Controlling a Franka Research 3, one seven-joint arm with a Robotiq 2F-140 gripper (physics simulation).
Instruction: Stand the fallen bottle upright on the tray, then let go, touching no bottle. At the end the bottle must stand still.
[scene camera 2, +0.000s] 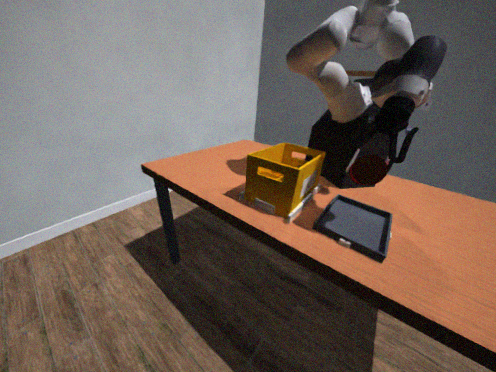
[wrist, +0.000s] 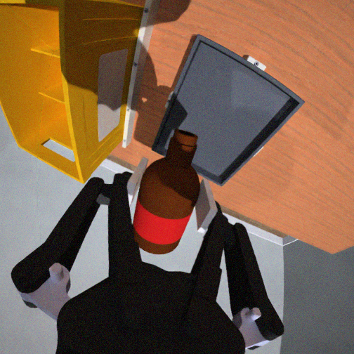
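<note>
The brown bottle with a red label (scene camera 2: 370, 171) (wrist: 167, 200) is off the table, between my fingers. In the scene view its round base faces the camera, so it is well away from upright; the neck is hidden there. In the wrist view its neck points up the picture, across the tray's near edge. My gripper (scene camera 2: 375, 157) (wrist: 172, 178) is shut on the bottle, one pad at each side of its body. The dark grey tray (scene camera 2: 357, 225) (wrist: 225, 85) lies on the table with no bottle on it, lower than the bottle.
A yellow crate (scene camera 2: 270, 187) (wrist: 87, 155) with inner dividers stands beside the tray, with light strips along its foot. A dark block (scene camera 2: 330, 145) stands behind the crate. The orange table's (scene camera 2: 440, 250) (wrist: 310, 165) long front edge runs past the crate and tray.
</note>
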